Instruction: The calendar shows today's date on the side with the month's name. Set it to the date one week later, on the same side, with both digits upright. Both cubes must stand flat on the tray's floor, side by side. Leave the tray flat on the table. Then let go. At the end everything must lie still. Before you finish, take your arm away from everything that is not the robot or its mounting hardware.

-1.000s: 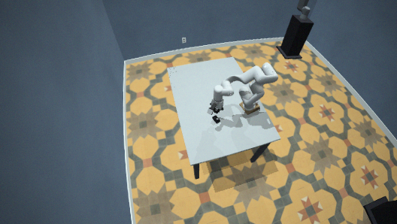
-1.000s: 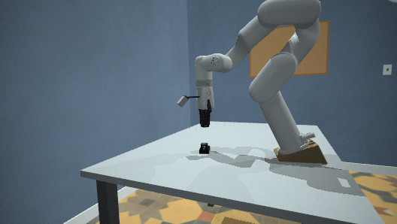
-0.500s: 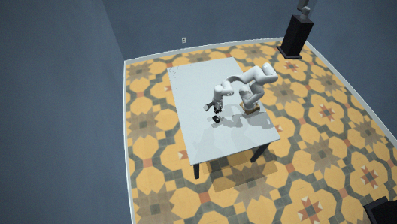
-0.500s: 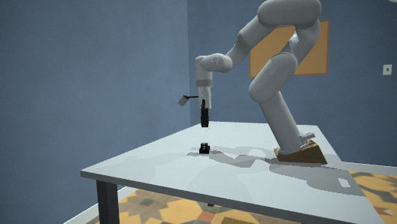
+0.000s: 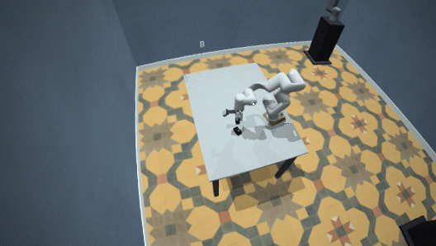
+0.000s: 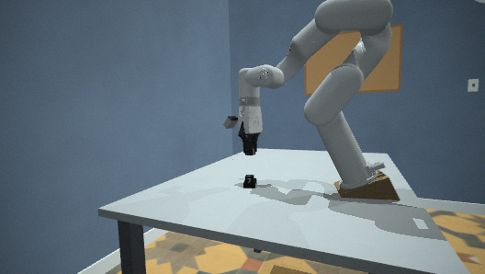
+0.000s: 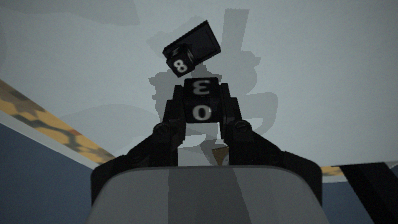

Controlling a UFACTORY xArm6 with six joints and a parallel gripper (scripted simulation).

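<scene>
The black calendar tray lies 1 cm behind my hand, 2 cm to the left of it and 13 cm below it.
</scene>
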